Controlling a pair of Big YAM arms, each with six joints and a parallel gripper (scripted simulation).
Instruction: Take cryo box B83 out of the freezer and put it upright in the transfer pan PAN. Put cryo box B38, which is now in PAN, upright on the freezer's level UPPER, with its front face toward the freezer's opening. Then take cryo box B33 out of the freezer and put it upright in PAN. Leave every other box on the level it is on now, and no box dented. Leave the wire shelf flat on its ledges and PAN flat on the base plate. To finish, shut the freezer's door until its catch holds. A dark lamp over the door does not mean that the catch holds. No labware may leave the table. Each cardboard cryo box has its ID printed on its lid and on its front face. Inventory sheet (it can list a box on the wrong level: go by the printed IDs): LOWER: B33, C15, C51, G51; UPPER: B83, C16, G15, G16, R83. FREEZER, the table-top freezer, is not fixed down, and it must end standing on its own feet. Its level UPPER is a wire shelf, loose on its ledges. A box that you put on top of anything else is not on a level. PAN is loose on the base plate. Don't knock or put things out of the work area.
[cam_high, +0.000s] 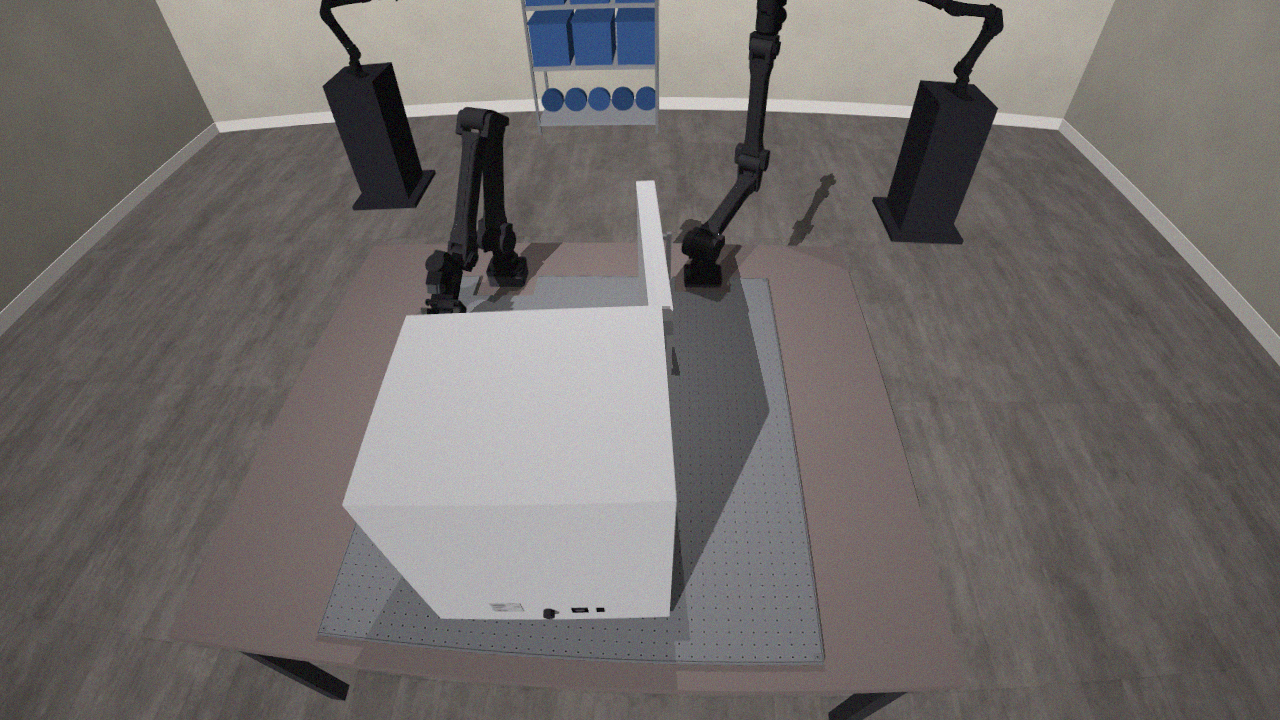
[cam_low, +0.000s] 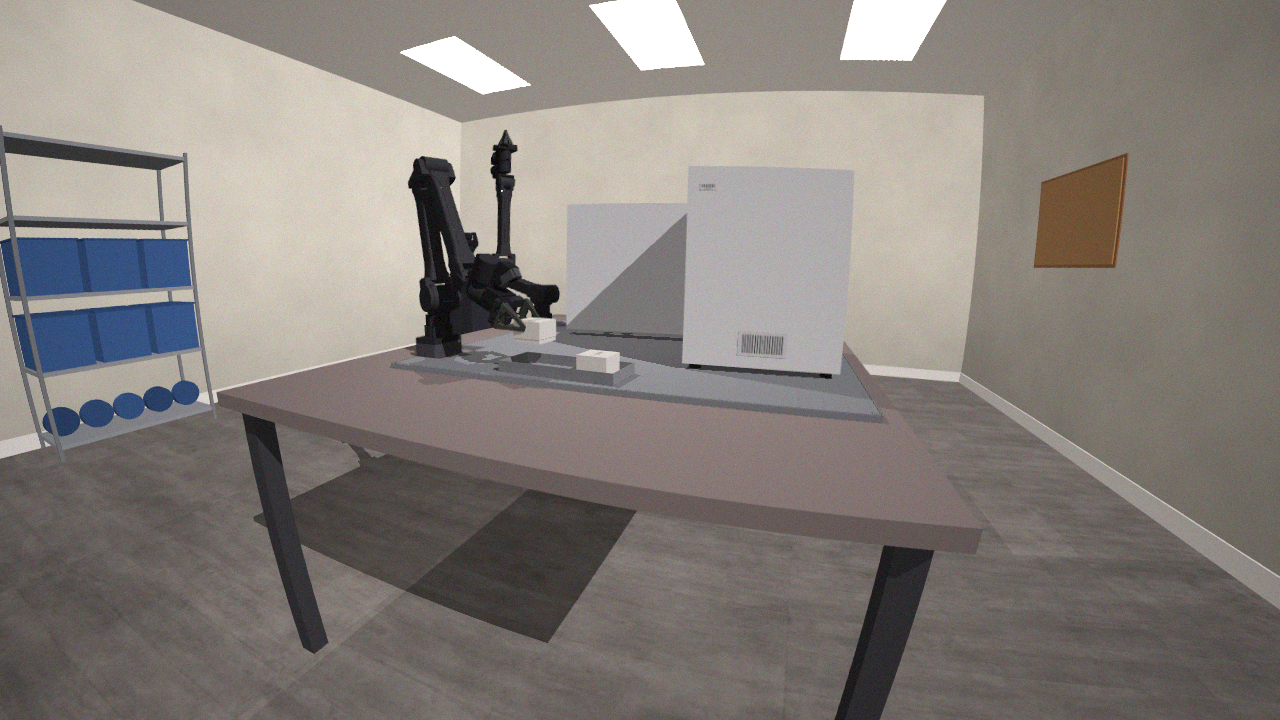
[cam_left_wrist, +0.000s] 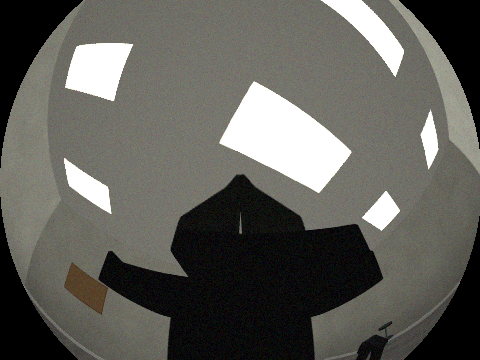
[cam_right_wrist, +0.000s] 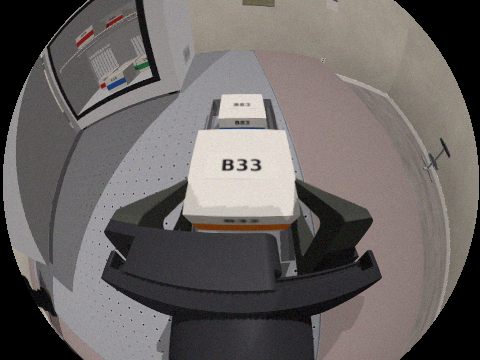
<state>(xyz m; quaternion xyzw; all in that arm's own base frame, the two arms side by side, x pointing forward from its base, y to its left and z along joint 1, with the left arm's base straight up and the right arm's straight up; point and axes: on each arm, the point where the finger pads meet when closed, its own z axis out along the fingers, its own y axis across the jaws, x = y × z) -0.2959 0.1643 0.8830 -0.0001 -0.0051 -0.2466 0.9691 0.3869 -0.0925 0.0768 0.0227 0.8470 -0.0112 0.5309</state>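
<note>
The orange-banded cryo box lies 1 cm ahead of my right hand and 1 cm below it. Also, from my right hand: freezer door: 7 cm ahead, 61 cm to the left, 17 cm above; then green-banded cryo box: 48 cm ahead, 34 cm to the left; then transfer pan: 10 cm ahead, 1 cm to the right, 10 cm below.
</note>
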